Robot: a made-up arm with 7 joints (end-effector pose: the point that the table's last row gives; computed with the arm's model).
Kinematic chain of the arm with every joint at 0, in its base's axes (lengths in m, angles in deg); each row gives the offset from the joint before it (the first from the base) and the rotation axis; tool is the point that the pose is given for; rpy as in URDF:
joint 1: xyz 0 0 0.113 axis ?
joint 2: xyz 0 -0.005 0.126 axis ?
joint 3: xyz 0 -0.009 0.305 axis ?
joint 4: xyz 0 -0.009 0.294 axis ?
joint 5: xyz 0 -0.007 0.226 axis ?
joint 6: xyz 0 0 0.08 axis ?
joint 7: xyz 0 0 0.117 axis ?
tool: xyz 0 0 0 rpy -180 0 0
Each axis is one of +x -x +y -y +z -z.
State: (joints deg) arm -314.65 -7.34 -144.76 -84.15 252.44 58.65 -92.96
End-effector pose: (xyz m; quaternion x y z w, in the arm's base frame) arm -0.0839 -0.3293 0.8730 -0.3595 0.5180 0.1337 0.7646
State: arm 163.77 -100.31 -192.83 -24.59 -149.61 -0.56 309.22
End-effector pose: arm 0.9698 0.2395 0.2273 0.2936 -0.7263 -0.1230 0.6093
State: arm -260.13 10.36 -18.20 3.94 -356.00 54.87 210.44
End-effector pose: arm -0.0481 -0.2895 1.1662 -0.6946 -0.4448 -0.2771 0.4929
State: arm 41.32 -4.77 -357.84 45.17 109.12 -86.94 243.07
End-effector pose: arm 0.1858 -0.0689 1.0492 0.6442 0.0294 -0.6798 0.3493
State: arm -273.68 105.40 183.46 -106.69 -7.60 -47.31 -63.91
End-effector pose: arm 0.0118 -0.3002 -0.2022 0.1051 0.6268 -0.7624 0.1219
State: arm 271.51 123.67 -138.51 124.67 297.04 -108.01 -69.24
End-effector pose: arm -0.2259 0.4733 0.0618 0.3190 0.1217 0.7803 0.5239
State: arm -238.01 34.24 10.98 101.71 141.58 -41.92 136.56
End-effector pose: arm -0.3447 -0.4518 0.4094 -0.1456 -0.1020 -0.1925 0.9651
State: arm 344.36 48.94 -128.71 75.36 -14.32 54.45 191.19
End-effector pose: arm 0.2067 0.3506 0.8220 0.7204 0.1324 0.6276 0.2638
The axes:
joint 1: -z
joint 2: +y
joint 3: -z
joint 4: +y
joint 5: -z
joint 6: +y
joint 7: -z

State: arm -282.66 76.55 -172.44 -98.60 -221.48 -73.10 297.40
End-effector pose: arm 0.0371 -0.7013 0.0570 -0.5651 0.3291 -0.0073 0.7565
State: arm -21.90 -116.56 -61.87 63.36 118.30 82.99 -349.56
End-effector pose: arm -0.8116 -0.1528 0.0885 -0.7590 0.3753 -0.0735 0.5270
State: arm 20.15 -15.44 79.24 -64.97 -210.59 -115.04 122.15
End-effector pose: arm -0.1333 0.2443 1.0010 -0.8686 0.2789 0.2187 0.3462
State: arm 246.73 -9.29 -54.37 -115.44 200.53 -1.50 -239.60
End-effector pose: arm 0.4165 -0.1196 0.6196 0.1738 -0.4759 -0.4040 0.7616
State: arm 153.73 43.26 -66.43 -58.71 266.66 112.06 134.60
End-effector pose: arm -0.4159 0.0014 0.8906 -0.0273 -0.8136 -0.1432 0.5629
